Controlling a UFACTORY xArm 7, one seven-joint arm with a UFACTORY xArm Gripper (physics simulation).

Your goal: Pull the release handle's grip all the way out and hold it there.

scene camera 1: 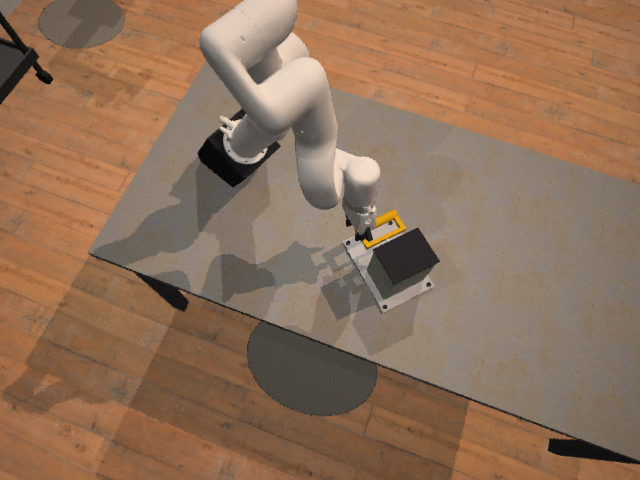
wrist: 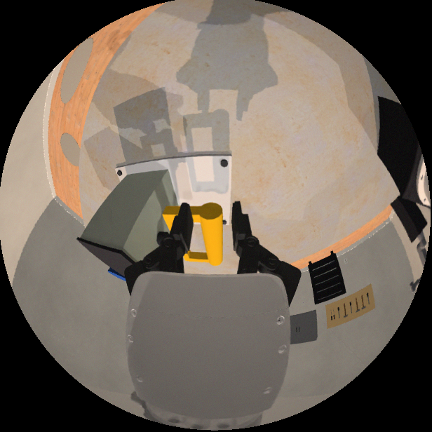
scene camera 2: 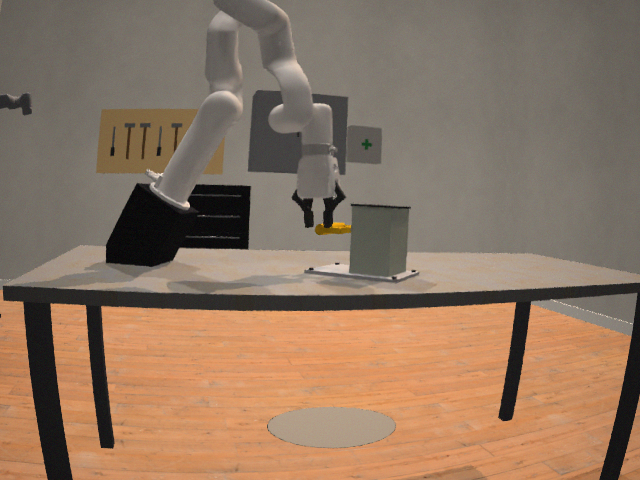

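Note:
The release handle is a yellow loop with a thick round grip [scene camera 1: 386, 217] [scene camera 2: 319, 229] [wrist: 213, 240]. It sticks out level from the side of a grey-green box [scene camera 1: 405, 255] [scene camera 2: 377, 240] [wrist: 125, 215] with a dark top. The box stands on a white base plate [scene camera 1: 392, 300] [scene camera 2: 325, 269] [wrist: 222, 185] with dark bolts at its corners. My gripper [scene camera 1: 363, 236] [scene camera 2: 318, 225] [wrist: 211, 211] points down and is partly open. In the wrist view the grip lies between the two black fingers, with a gap on each side. The left finger there reaches into the loop's opening.
The plate rests on a grey table [scene camera 1: 516, 289] [scene camera 2: 465, 263]. The arm's black base block [scene camera 1: 219, 162] [scene camera 2: 149, 232] stands at the table's left part. A tool board [scene camera 2: 108, 165], a grey panel [scene camera 2: 263, 149] and a first-aid box [scene camera 2: 356, 155] are on the wall behind.

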